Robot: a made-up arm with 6 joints.
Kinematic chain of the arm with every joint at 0, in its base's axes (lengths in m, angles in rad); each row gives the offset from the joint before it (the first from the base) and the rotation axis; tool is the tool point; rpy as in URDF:
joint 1: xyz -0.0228 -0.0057 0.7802 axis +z
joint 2: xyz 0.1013 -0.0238 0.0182 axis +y
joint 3: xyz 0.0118 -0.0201 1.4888 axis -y
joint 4: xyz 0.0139 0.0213 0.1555 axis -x
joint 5: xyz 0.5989 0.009 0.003 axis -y
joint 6: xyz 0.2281 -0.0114 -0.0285 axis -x
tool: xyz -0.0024 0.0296 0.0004 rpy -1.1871 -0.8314 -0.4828
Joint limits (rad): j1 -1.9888..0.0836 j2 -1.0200..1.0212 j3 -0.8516..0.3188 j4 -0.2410..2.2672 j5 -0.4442..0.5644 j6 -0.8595..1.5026
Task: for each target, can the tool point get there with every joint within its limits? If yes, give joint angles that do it. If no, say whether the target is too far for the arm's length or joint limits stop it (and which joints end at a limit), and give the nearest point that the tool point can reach.
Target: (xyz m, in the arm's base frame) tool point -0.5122 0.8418 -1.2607
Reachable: no: joint limits stop it (at a limit: joint 1, joint 2, joint 3, joint 5) | nearest point 1.1867 0.1310 0.7485 | short by 2.725 m
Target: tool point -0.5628 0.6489 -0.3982
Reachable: no: joint limits stop it (at a limit: joint 1, joint 2, joint 3, joint 6) | nearest point -0.5857 -1.0370 0.7990 | short by 2.068 m
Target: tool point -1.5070 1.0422 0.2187
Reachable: no: joint limits stop it (at a limit: joint 2, joint 3, joint 5, joint 6) | nearest point -0.3369 0.2160 1.7303 | short by 2.083 m
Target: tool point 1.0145 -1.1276 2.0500
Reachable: yes | joints -0.8190 0.3987 0.1348 -0.0481 0.0091 1.0842
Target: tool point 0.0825 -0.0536 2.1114
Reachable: yes | joints -0.3217 -0.5912 -0.6066 -0.0009 -0.0907 1.1373
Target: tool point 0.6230 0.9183 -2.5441
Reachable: no: too far | nearest point 1.2742 0.1399 0.7118 | short by 3.410 m
